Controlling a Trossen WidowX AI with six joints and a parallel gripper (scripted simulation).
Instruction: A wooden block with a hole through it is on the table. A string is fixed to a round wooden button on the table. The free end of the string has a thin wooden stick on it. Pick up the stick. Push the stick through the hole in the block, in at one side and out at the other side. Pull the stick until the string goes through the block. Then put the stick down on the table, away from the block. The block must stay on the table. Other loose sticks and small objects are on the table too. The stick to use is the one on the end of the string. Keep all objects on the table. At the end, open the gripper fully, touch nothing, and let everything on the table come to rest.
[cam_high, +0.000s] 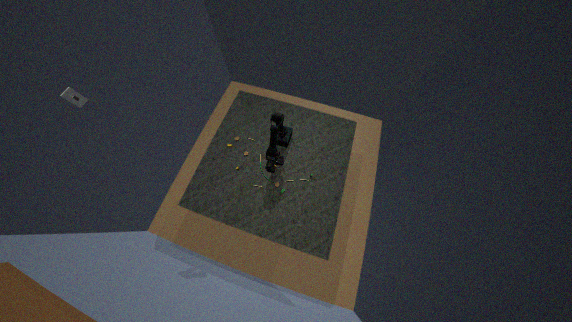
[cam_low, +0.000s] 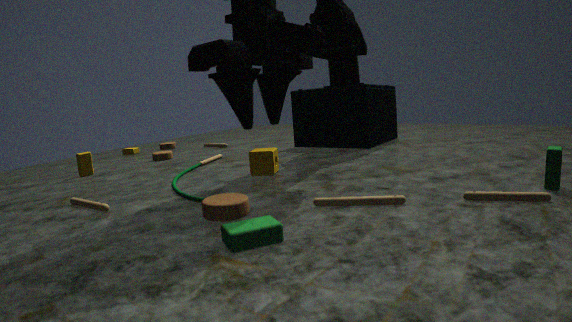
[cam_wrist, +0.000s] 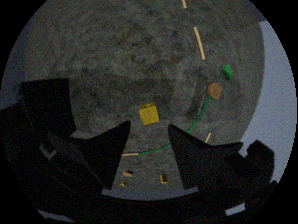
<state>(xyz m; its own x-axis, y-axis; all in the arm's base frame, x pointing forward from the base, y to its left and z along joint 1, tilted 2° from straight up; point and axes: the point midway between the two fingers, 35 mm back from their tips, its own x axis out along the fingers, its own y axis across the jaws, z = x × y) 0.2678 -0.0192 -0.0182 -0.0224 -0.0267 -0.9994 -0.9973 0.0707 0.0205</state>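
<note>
Right now the yellow block is 4 cm below my gripper tip. From my gripper tip the other things lie so: green block (20 cm ahead, 11 cm to the left, 5 cm below); then thin wooden stick (14 cm to the right, 6 cm below, 4 cm behind); then round wooden button (16 cm ahead, 6 cm to the left, 5 cm below).
</note>
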